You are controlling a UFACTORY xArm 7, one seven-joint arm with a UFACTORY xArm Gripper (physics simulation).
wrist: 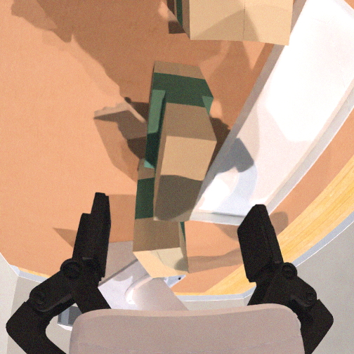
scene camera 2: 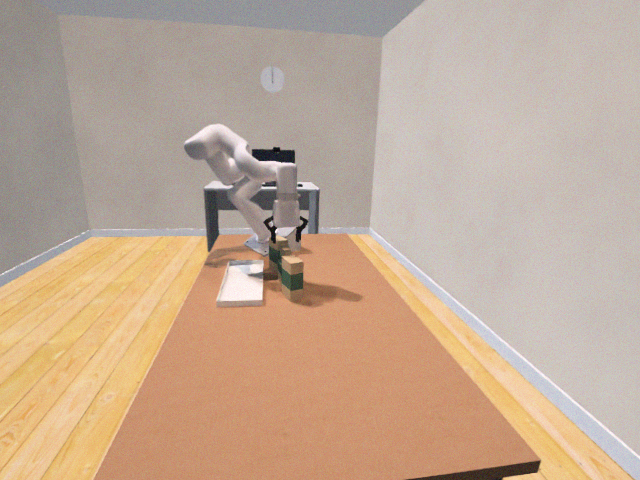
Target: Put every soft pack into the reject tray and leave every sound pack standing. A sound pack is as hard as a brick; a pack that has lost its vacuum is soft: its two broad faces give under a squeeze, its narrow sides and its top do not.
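Frame: origin at the arm's base, x ahead, y left, z up, level; metres.
Seen in the pictures: gripper, fingertip midpoint: (scene camera 2: 285,242); arm's base, link origin: (scene camera 2: 267,234).
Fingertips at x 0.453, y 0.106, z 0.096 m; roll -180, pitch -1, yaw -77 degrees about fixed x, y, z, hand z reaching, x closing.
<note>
Offsets run from my fingertips to a thing's top centre. Level surfaces: height alone.
Three tan packs with green bands stand upright in a row. The near pack {0.139 m ahead, 0.015 m left, 0.062 m down} (scene camera 2: 292,279) (wrist: 240,19) is at the top of the wrist view. The middle pack (wrist: 188,156) is at the centre of the wrist view. The far pack (wrist: 159,235) is partly hidden behind it; in the scene view these two overlap. My gripper (scene camera 2: 285,239) (wrist: 180,213) is open and empty, above the far end of the row, with its fingers wide apart. The white reject tray {0.013 m ahead, 0.164 m right, 0.141 m down} (scene camera 2: 240,303) (wrist: 311,82) lies beside the row, and its bare floor shows. Softness cannot be seen.
The packs and tray are on the brown table {0.163 m down} (scene camera 2: 310,372) (wrist: 40,165). The arm's base (scene camera 2: 255,244) is at the table's far end. A desk (scene camera 2: 210,206) with a dark monitor (scene camera 2: 261,154) stands behind the arm. The tray lies near the table's left edge in the scene view.
</note>
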